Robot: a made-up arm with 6 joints.
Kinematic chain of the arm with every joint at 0, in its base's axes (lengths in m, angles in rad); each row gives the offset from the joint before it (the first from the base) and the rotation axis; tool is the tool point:
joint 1: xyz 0 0 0.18 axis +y
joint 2: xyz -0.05 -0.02 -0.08 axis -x
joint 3: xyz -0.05 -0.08 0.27 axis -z
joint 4: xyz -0.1 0.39 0 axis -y
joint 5: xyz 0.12 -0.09 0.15 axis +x
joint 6: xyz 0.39 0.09 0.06 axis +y
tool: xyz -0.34 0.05 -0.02
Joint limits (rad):
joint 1: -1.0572..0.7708
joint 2: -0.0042..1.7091
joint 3: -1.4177..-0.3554
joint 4: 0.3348..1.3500
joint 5: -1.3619..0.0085
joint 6: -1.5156..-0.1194
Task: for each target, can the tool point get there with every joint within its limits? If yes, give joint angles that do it. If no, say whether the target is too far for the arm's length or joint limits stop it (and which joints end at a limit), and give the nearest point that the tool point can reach.
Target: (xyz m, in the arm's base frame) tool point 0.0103 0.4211 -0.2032
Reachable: yes | joints -0.5848 1.2434 -0.6753 0.4593 -0.0981 -0.8570
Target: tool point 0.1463 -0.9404 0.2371
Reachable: no: joint limits stop it (at a limit: joint 1, joint 2, joint 3, joint 4, joint 5) | nearest point 0.0824 -0.1046 0.6820 | short by 0.949 m
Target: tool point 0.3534 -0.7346 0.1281
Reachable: no: joint limits stop it (at a limit: joint 1, joint 2, joint 3, joint 4, joint 5) | nearest point 0.3296 0.0697 0.2650 | short by 0.816 m
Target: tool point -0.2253 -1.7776 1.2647
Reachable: no: too far | nearest point -0.1402 -0.2413 0.8550 | short by 1.592 m
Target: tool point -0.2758 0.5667 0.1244
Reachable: yes | joints -0.0377 1.2361 -1.3329 1.1272 -0.7374 -1.1580
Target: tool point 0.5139 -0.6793 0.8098
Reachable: no: joint limits stop it (at a limit: joint 1, joint 2, joint 3, joint 4, joint 5) | nearest point 0.3651 -0.0406 0.7649 | short by 0.657 m
